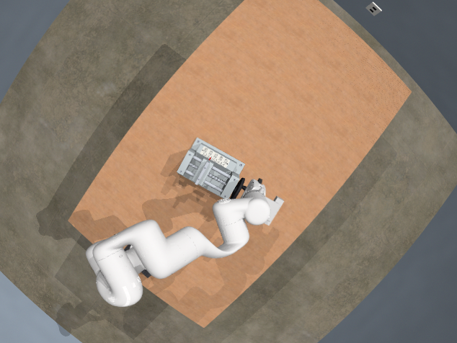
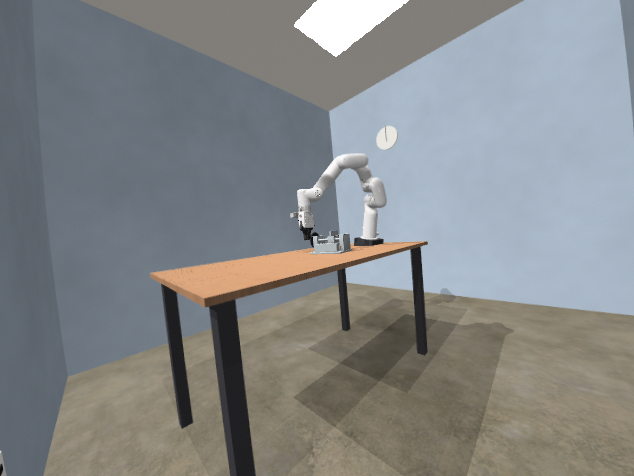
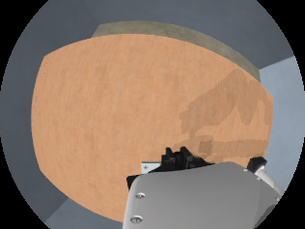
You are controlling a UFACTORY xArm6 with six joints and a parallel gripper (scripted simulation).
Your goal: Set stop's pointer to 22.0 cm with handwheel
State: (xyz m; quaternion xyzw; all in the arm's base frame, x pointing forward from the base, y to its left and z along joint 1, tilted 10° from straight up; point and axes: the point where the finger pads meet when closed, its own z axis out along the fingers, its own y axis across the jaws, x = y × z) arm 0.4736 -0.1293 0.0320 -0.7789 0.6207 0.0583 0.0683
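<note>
Right now my hand is 20 mm to the right of the handwheel, 10 mm past it and 10 mm above it.
</note>
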